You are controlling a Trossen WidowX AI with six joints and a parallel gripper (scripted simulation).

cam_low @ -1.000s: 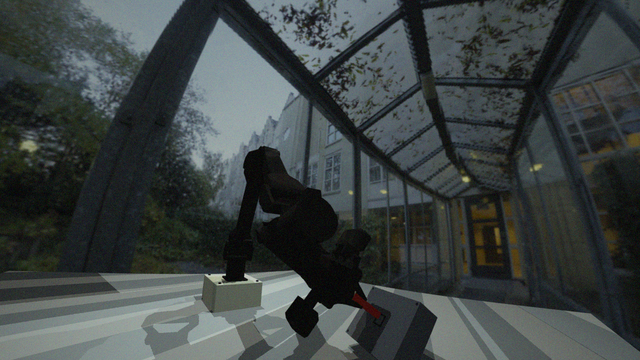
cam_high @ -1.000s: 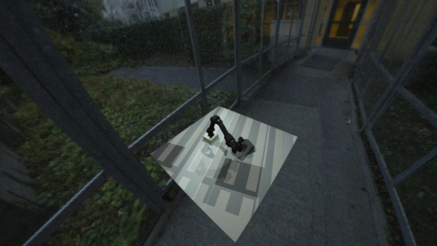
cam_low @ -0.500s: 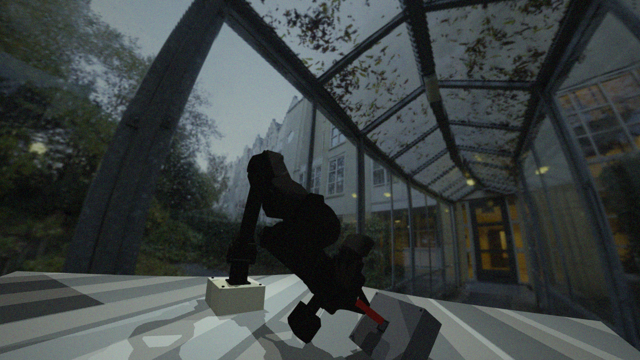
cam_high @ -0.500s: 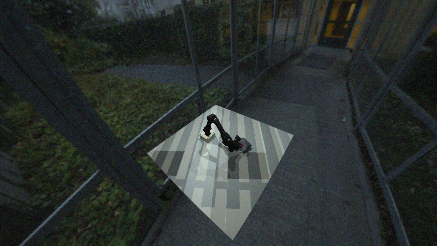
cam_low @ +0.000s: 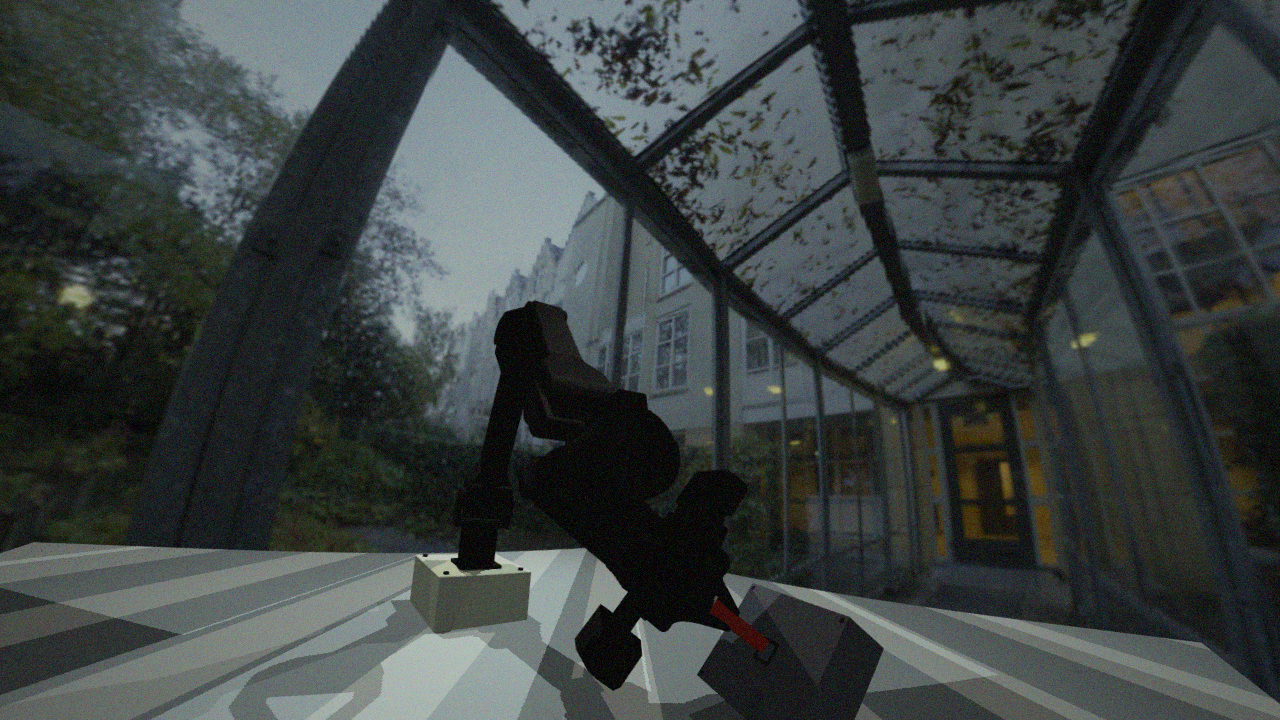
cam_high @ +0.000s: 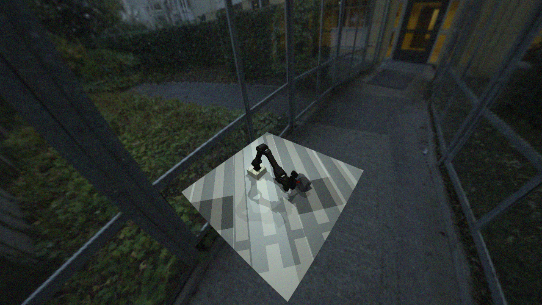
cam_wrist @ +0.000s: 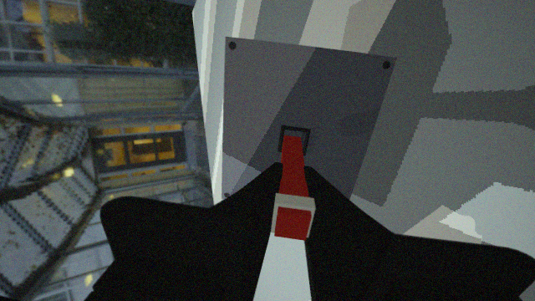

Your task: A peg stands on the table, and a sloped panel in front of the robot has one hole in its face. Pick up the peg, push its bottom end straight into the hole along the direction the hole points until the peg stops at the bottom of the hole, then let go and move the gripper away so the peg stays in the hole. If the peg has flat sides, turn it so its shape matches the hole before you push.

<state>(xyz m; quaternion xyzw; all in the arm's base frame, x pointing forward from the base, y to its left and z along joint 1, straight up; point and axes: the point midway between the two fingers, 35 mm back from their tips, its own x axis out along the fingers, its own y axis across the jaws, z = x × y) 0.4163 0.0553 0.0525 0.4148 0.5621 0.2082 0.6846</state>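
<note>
My gripper tip is now 1 cm to the left of the red square peg and 1 cm below it. Also, from my gripper tip: grey sloped panel: 6 cm to the left, 5 cm below, 2 cm ahead.
</note>
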